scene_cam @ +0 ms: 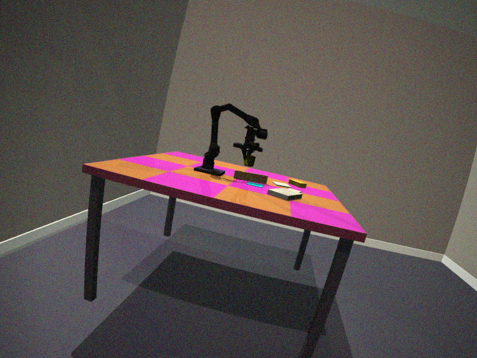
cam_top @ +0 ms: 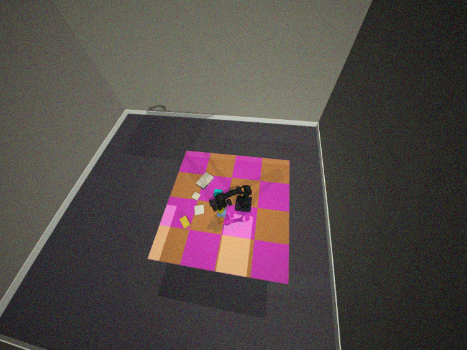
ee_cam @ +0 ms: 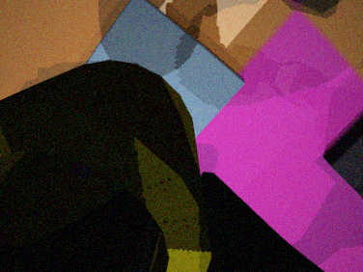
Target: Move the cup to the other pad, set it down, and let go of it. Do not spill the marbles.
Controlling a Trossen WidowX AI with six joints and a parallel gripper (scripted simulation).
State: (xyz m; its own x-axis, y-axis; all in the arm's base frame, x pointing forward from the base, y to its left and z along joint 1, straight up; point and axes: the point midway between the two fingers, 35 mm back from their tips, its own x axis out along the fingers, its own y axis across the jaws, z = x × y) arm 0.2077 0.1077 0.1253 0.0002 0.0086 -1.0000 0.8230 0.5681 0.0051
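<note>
Right now my gripper tip is 190 mm to the left of the cyan pad, 120 mm short of it and 110 mm above it. Round my gripper tip: brown bar: 90 mm to the right, 90 mm below, 70 mm ahead; then grey-blue pad: 110 mm below, 20 mm ahead, 10 mm to the left; then yellow cup: 20 mm to the left, 20 mm ahead.
</note>
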